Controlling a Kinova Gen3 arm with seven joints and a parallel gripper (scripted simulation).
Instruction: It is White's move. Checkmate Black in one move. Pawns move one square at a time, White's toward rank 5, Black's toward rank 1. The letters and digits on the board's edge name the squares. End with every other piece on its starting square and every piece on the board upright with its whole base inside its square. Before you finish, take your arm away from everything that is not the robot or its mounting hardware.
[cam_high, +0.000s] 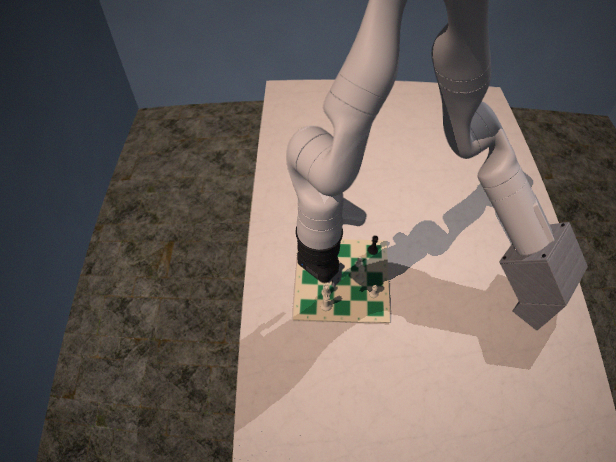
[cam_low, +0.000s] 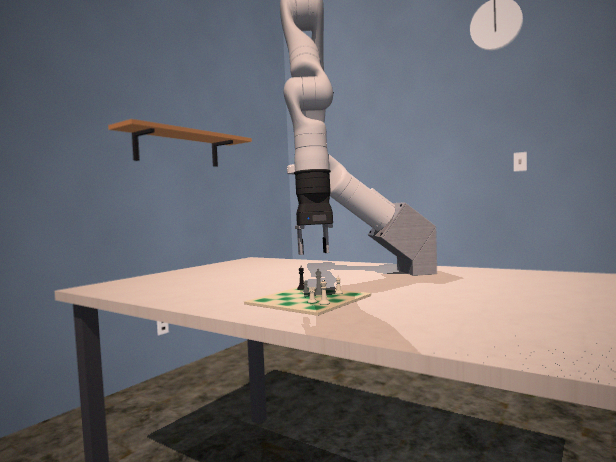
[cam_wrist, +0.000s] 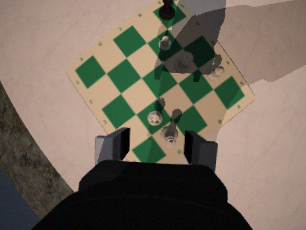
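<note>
My hand is 40 mm past the chessboard, 50 mm to the left of it and 130 mm above it. Round my hand: black piece: 120 mm behind, 120 mm to the right, 100 mm below.
</note>
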